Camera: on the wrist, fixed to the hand. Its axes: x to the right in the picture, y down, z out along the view.
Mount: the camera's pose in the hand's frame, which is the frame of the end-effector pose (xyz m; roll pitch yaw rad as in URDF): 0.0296 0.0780 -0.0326 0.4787 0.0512 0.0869
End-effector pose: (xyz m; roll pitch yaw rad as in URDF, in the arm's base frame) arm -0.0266 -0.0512 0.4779 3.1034 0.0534 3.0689
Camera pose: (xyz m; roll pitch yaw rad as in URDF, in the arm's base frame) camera -0.0524 0.0276 0.5118 -2.7055 -0.0013 2.9841
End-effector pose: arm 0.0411 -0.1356 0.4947 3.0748 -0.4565 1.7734
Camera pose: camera 0.1132 -0.1106 0.5416 -2.6875 -0.5116 1.6780
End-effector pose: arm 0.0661 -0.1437 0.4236 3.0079 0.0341 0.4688
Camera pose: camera 0.1268 -0.1948 0.4653 -2.7990 -0.0283 0.3896
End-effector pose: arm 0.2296 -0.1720 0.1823 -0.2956 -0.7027 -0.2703
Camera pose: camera 0.3023 -0.1246 0.1603 0.1290 -0.6266 -0.1862
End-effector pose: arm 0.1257 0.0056 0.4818 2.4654 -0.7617 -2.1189
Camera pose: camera 0.1067 0.0521 0.5560 2.9812 -0.8553 -2.1732
